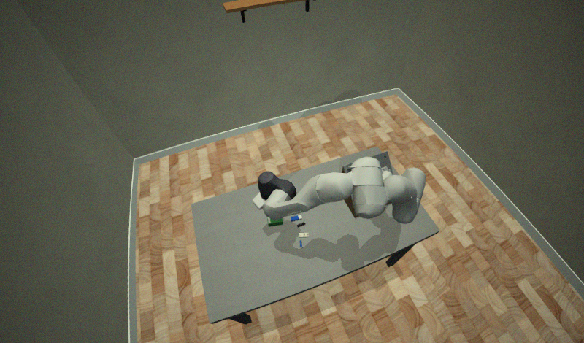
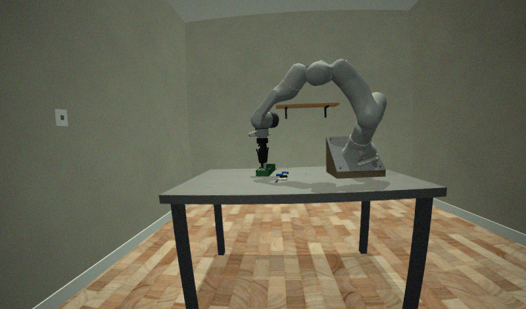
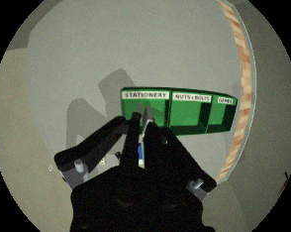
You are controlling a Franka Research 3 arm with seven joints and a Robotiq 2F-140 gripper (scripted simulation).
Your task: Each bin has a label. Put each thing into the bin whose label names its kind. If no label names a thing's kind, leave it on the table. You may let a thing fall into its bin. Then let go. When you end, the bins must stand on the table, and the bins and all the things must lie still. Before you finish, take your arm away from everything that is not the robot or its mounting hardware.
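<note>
Right now my hand is 16 cm to the right of the white thing, 10 cm past it and 4 cm above it. From my hand the other things lie so: green bin (9 cm to the right, 3 cm below, 2 cm behind); blue-and-white piece (12 cm behind, 5 cm to the left, 4 cm below); black piece (12 cm behind, 10 cm to the left, 4 cm below).
</note>
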